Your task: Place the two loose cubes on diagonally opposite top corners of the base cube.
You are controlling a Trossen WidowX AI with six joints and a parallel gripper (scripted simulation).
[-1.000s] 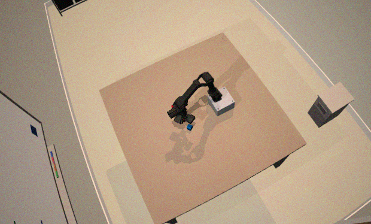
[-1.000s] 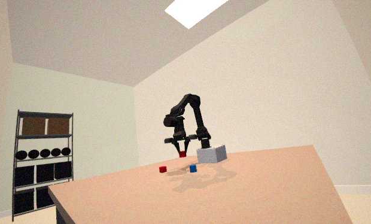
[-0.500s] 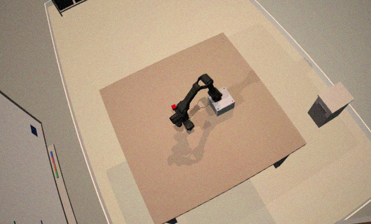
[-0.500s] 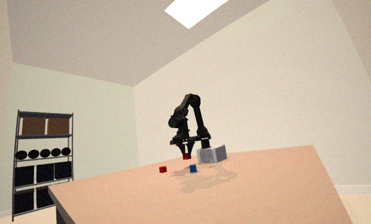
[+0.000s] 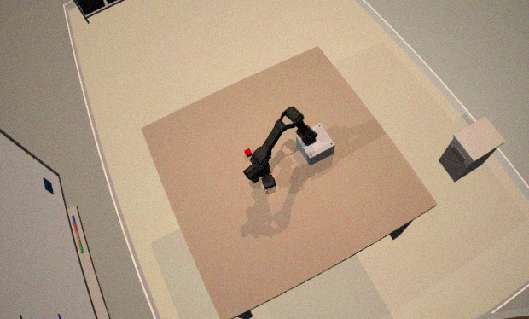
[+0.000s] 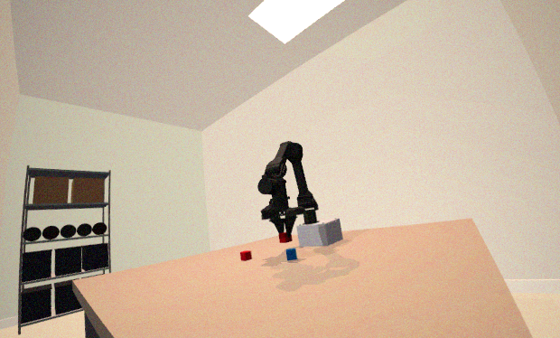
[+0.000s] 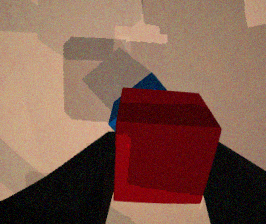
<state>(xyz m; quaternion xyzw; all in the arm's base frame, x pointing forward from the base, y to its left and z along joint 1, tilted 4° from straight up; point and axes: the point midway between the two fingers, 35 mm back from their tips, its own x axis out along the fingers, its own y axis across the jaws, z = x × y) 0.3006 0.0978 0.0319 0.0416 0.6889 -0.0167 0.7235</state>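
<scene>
Right now my gripper tip is 60 mm above the blue base cube and 20 mm past it. From my gripper tip the other things lie so: red cube: 220 mm to the right, 60 mm below, 30 mm ahead.
</scene>
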